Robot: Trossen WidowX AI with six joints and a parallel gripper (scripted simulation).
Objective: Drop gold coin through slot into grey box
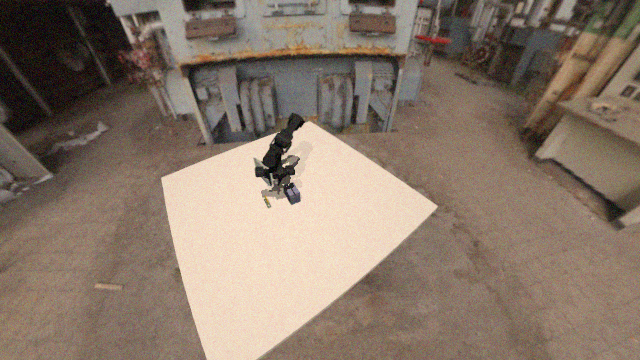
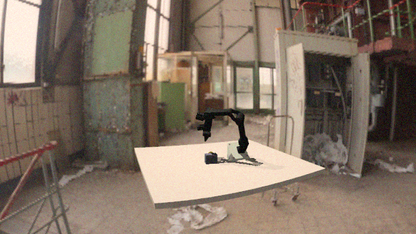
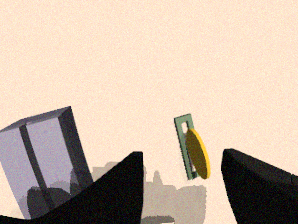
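Now: gripper tip 60 mm past the gold coin, 40 mm to the left of it and 140 mm above it.
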